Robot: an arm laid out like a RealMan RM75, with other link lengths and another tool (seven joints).
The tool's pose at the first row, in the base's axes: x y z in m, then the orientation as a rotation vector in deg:
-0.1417 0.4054 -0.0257 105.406 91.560 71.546
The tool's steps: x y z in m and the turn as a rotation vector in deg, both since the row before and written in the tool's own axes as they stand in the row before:
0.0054 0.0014 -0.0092 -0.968 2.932 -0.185
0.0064 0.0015 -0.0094 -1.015 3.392 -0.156
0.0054 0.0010 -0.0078 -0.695 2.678 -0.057
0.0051 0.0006 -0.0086 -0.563 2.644 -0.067
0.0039 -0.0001 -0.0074 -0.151 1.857 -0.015
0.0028 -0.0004 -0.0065 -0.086 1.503 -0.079
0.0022 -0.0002 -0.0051 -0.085 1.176 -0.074
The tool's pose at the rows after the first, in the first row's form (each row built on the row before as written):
-0.1487 0.4078 -0.0179 103.587 92.331 75.279
-0.1562 0.4106 -0.0097 101.500 93.217 79.547
-0.1629 0.4125 -0.0032 99.903 93.928 82.874
-0.1706 0.4136 0.0031 98.315 94.721 86.077
-0.1776 0.4139 0.0077 97.321 95.489 88.198
-0.1838 0.4135 0.0111 96.438 96.178 89.863
-0.1886 0.4130 0.0138 95.710 96.698 91.170

